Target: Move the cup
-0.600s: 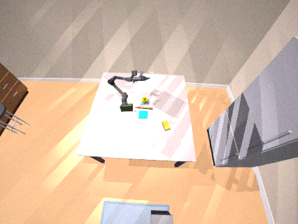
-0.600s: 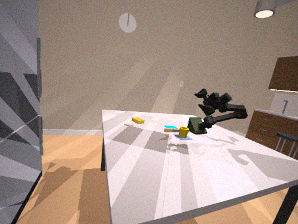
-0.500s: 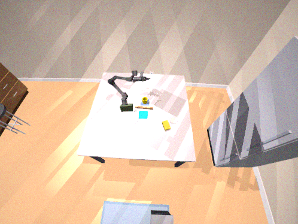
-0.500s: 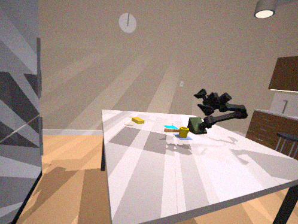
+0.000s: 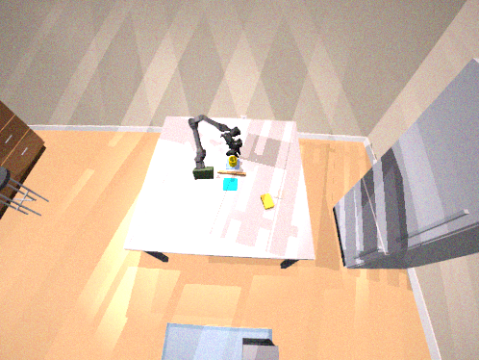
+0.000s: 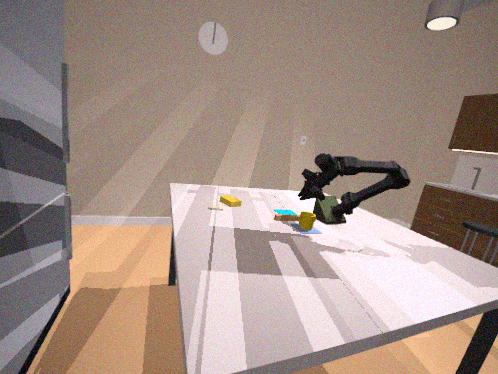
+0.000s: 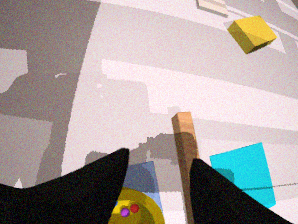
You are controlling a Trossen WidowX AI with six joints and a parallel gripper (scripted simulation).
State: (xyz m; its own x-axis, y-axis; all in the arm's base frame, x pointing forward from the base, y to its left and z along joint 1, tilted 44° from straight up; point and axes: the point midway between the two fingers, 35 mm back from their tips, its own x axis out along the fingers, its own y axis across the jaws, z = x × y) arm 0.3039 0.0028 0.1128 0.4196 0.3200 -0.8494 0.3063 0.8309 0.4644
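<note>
My gripper tip is now 60 mm past the yellow cup, 20 mm to the right of it and 110 mm above it. The rest, counted from my gripper tip: cyan pad (60 mm behind, 170 mm to the right, 150 mm below); then green marble (40 mm behind, 40 mm to the left, 130 mm below); then wooden stick (60 mm behind, 70 mm to the right, 140 mm below).
</note>
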